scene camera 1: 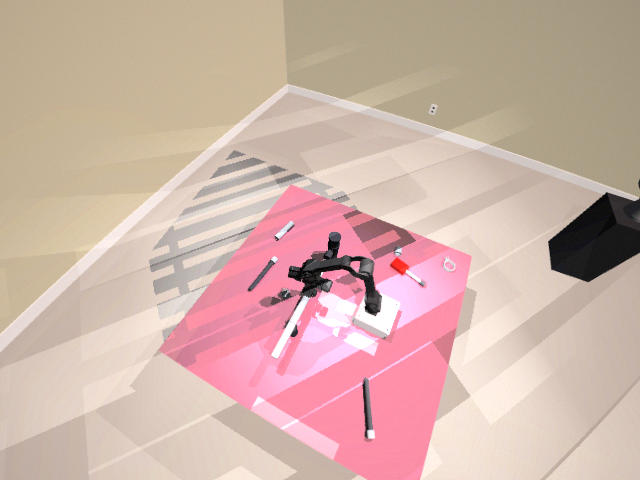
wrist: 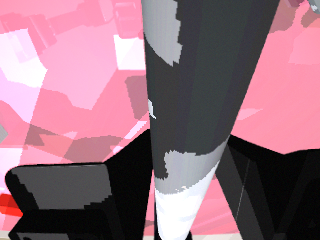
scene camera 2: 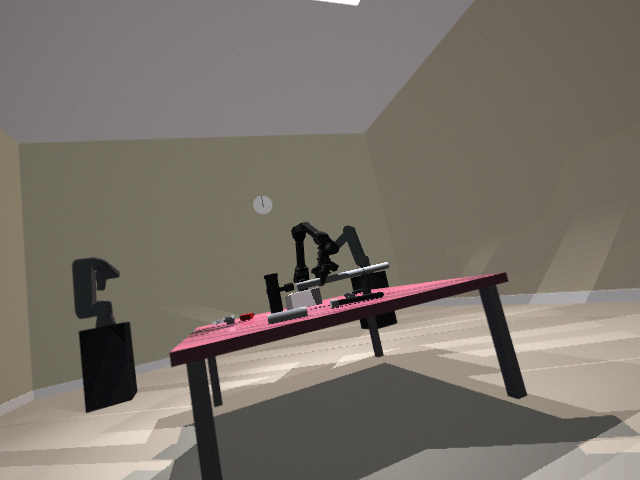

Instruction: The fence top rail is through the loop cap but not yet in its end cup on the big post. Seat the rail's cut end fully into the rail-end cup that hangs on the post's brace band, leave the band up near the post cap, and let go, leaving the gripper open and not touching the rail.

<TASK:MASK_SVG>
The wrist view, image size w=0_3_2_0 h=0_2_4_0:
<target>my gripper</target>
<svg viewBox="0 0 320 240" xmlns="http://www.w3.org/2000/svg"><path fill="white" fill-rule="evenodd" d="M231 134L215 170L215 175L230 207L229 210L236 221L235 224L242 240L320 240L320 148L302 149L283 154ZM150 129L146 129L105 161L65 164L22 164L15 166L11 170L9 169L4 178L5 185L23 214L8 233L11 240L143 240L153 173Z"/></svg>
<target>grey rail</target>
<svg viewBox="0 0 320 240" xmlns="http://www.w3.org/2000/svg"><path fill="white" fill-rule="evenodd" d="M280 0L141 0L157 224L159 235L163 240L185 240L189 234L239 115L240 107L257 68L258 60L262 54L262 49L266 43L267 35L271 29L270 27Z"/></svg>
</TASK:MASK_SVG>
